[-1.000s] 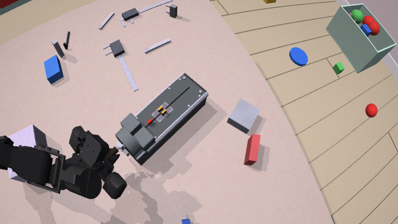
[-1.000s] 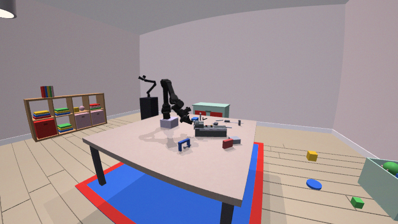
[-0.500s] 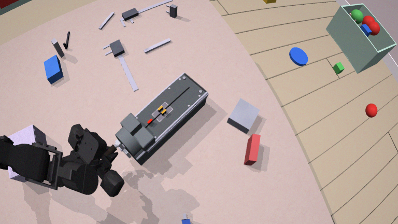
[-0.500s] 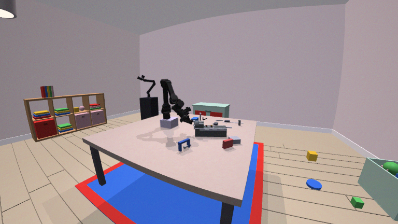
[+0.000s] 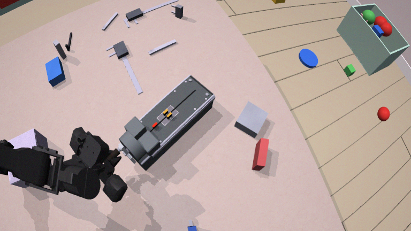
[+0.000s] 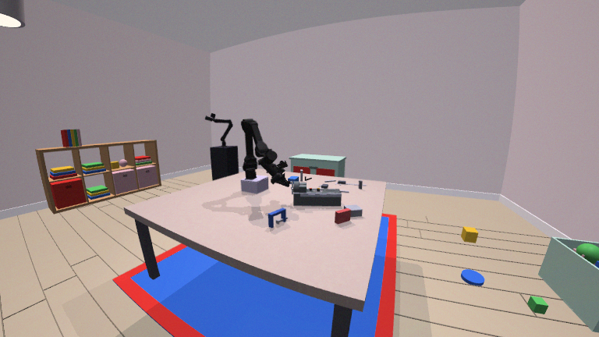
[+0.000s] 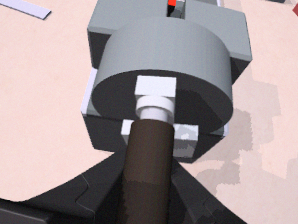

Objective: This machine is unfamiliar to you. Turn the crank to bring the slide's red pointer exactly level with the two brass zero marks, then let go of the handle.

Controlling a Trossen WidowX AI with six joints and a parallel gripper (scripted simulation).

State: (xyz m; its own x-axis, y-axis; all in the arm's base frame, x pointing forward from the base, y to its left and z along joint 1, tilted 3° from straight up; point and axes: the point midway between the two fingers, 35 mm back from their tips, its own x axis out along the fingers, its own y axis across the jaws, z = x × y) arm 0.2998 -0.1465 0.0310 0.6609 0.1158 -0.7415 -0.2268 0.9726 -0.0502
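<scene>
Right now the dark brown crank handle is 20 mm behind my gripper tip and 20 mm above it. Also, from my gripper tip: red pointer (120 mm ahead, 20 mm to the left, 10 mm below); then red block (320 mm ahead, 170 mm to the right, 70 mm below); then grey block (360 mm ahead, 70 mm to the right, 80 mm below).
</scene>
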